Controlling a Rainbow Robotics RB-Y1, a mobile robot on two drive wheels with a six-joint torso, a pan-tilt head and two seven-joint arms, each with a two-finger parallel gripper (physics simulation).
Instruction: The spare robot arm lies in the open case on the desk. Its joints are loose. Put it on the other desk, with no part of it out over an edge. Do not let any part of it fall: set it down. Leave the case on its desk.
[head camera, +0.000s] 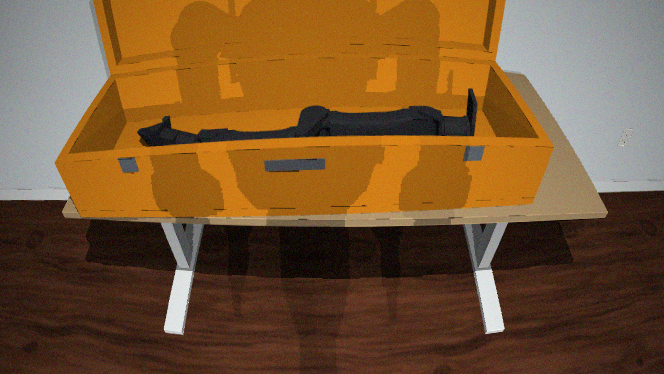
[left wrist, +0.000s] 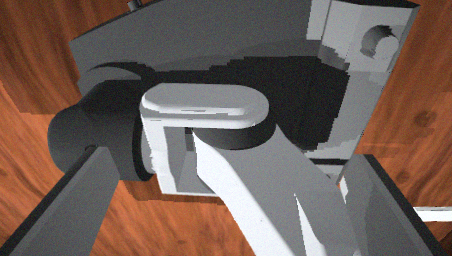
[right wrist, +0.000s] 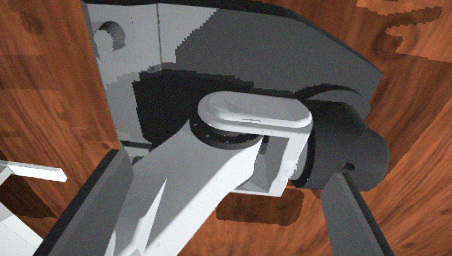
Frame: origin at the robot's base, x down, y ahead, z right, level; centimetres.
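Seen in the pictures: left gripper, fingertip midpoint: (left wrist: 228, 166); right gripper, fingertip midpoint: (right wrist: 230, 174).
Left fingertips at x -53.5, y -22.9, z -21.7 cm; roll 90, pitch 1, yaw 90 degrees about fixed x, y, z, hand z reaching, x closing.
A point is followed by its place in that frame.
The spare arm (head camera: 380, 123) is dark grey to black and lies lengthwise in the open orange case (head camera: 510, 172) @[y 58.5, x -83.2, z 40.6 cm]. Its flat plate end stands upright at the right, and its narrower, forked end is at the left. The case's front wall hides its lower side. The case stands on the tan desk (head camera: 575, 185) @[y 66.7, x -72.1, z 69.5 cm], with its lid up at the back. My left gripper (left wrist: 228, 166) @[y -22.9, x -53.5, z -21.7 cm] is open and empty, over the floor and away from the case. My right gripper (right wrist: 230, 174) @[y -22.7, x -53.5, z 22.0 cm] is open and empty, also over the floor. The other desk does not show in the head view.
A pale wall (head camera: 590, 75) @[y 138.7, x -73.5, z 114.8 cm] stands behind the desk. White desk legs (head camera: 181, 300) (head camera: 489, 300) reach onto the dark wood floor (head camera: 330, 325) @[y 66.0, x -0.1, z -0.7 cm]. My grey base (left wrist: 215, 35) @[y -26.6, x -16.9, z -16.1 cm] (right wrist: 280, 45) @[y -31.6, x -16.9, z 17.3 cm] shows beyond the fingers in both wrist views. White bars (left wrist: 435, 214) (right wrist: 40, 171) show at the wrist views' edges.
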